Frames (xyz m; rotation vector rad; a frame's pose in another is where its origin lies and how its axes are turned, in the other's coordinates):
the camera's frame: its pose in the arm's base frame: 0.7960 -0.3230 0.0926 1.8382 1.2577 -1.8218
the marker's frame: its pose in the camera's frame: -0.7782 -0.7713 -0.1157 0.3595 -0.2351 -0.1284
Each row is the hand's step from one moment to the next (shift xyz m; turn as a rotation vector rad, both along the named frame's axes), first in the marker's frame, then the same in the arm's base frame.
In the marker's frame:
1: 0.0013 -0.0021 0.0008 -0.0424 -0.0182 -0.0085
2: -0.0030 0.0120 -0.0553 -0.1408 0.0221 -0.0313
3: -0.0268 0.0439 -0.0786 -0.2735 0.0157 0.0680
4: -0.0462 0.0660 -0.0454 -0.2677 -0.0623 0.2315
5: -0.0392 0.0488 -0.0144 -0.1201 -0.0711 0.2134
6: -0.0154 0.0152 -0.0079 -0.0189 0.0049 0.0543
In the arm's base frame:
1: -0.0020 0.0016 0.0001 0.0172 0.0051 0.0434
2: 0.0512 0.0199 -0.0139 0.0929 -0.0454 0.1030
3: 0.0929 0.0003 -0.0137 0.0644 -0.1374 0.2380
4: 0.0828 -0.0412 -0.0017 -0.1028 -0.1644 0.3025
5: 0.0477 -0.0425 0.0067 -0.1529 -0.1002 0.1778
6: 0.0190 -0.0124 0.0042 -0.0345 -0.0395 0.0241

